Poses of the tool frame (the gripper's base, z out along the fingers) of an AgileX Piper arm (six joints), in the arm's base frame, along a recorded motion.
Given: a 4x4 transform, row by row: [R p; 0 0 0 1], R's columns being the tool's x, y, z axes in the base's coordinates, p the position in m. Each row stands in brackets.
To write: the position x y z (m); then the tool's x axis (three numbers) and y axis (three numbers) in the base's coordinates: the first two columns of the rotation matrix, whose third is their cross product. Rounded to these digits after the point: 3 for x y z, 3 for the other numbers.
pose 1, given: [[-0.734, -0.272, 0.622, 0.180], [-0.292, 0.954, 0.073, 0.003], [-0.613, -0.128, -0.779, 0.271], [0, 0, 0, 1]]
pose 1, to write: 0.180, 0.003, 0.271, -0.734, -0.292, -0.613, -0.272, 0.954, -0.128
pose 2, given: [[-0.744, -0.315, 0.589, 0.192], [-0.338, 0.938, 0.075, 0.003], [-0.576, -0.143, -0.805, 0.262], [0, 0, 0, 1]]
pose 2, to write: 0.192, 0.003, 0.262, -0.744, -0.338, -0.576, -0.315, 0.938, -0.143
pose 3, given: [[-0.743, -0.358, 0.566, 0.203], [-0.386, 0.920, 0.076, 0.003], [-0.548, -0.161, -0.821, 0.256], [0, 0, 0, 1]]
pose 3, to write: 0.203, 0.003, 0.256, -0.743, -0.386, -0.548, -0.358, 0.920, -0.161
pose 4, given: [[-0.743, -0.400, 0.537, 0.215], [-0.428, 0.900, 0.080, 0.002], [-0.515, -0.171, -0.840, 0.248], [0, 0, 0, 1]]
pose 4, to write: 0.215, 0.002, 0.248, -0.743, -0.428, -0.515, -0.400, 0.900, -0.171
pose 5, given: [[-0.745, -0.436, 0.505, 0.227], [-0.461, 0.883, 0.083, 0.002], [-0.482, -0.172, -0.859, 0.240], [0, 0, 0, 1]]
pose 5, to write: 0.227, 0.002, 0.240, -0.745, -0.461, -0.482, -0.436, 0.883, -0.172
